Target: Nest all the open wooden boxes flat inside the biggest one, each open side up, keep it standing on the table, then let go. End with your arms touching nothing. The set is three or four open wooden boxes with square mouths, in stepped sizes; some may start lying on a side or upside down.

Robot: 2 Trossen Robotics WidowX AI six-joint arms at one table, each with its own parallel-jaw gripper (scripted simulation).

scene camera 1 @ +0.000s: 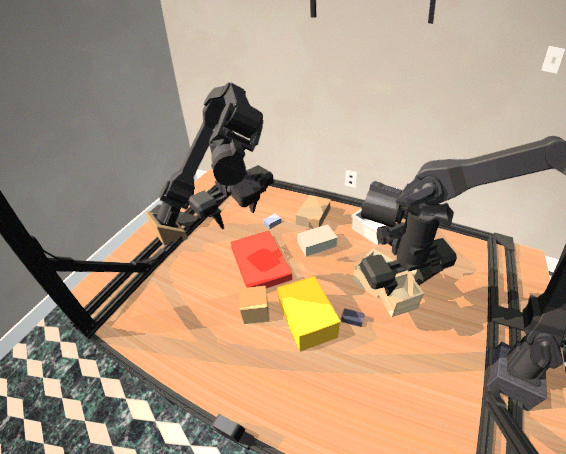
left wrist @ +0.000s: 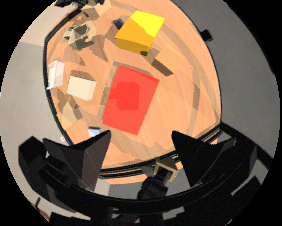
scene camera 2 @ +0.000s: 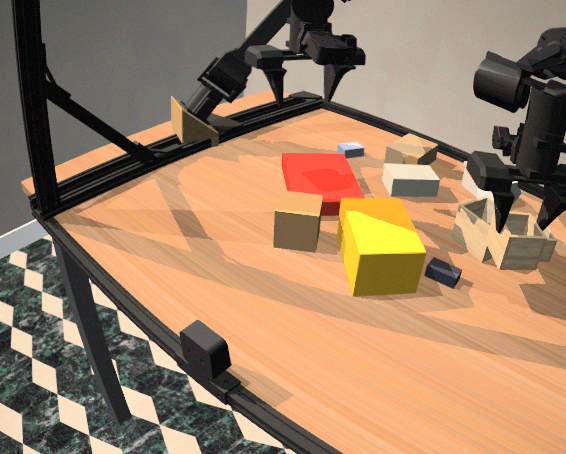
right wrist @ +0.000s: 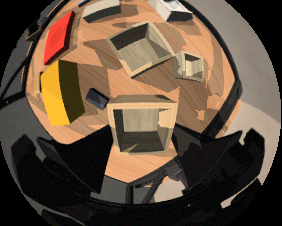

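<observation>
Red block: visible in scene camera 1 (260, 261), the right wrist view (58, 41), the left wrist view and scene camera 2. For the red block, (left wrist: 131, 93) and (scene camera 2: 323, 182) are the same spot. Yellow block: visible in the left wrist view (136, 35), the right wrist view (60, 86), scene camera 1 and scene camera 2. On the yellow block, (scene camera 1: 312, 331) and (scene camera 2: 382, 253) are the same spot.
</observation>
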